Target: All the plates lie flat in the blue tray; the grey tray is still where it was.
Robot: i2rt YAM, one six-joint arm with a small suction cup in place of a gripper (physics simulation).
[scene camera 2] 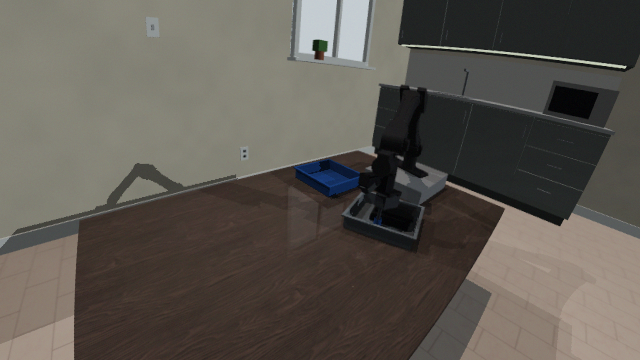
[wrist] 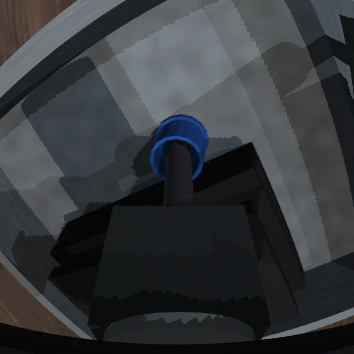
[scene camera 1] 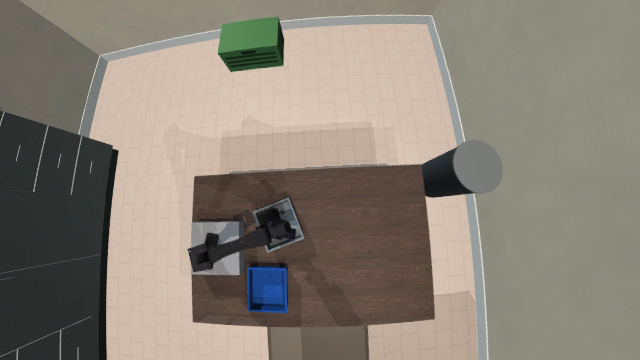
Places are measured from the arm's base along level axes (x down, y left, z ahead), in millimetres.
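Pixels of known places: hand, tool point: [wrist: 178,128]; arm's base, link origin: [scene camera 2: 408,168].
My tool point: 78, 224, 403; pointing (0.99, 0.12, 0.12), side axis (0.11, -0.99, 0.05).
For each thing: its top centre in the pictures, then the offset to it from my tool point, as dx, dy, dz. "pt": a spot on its surface instead.
- grey tray, top centre: [wrist: 172,246] [scene camera 2: 386,210] [scene camera 1: 278,224] -56, -5, -39
- black square plate, top centre: [wrist: 175,277] [scene camera 2: 393,211] -41, -6, -78
- blue tray, top centre: [scene camera 2: 329,171] [scene camera 1: 266,290] -56, -374, -40
- lighter blue square plate, surface spot: [scene camera 1: 273,293] pt -9, -407, -10
The grey tray [scene camera 1: 286,202] [scene camera 2: 380,236] [wrist: 53,35] stands mid-table beside the arm's base. A black square plate [scene camera 2: 401,219] [wrist: 225,182] lies flat in it. My suction cup [scene camera 2: 377,219] [wrist: 180,140], which is blue, is down inside the grey tray at the far edge of the black plate, pressed on it as far as I can tell. The blue tray [scene camera 1: 249,286] [scene camera 2: 313,178] stands nearer the table's edge, and a lighter blue square plate [scene camera 1: 273,293] lies flat in it. In the overhead view the arm hides the cup.
The arm stands on a grey base block [scene camera 1: 228,232] [scene camera 2: 427,181] at the table's edge. A green crate [scene camera 1: 251,43] and a dark cylinder [scene camera 1: 461,168] stand on the floor. Dark kitchen cabinets [scene camera 2: 492,143] run behind the base.
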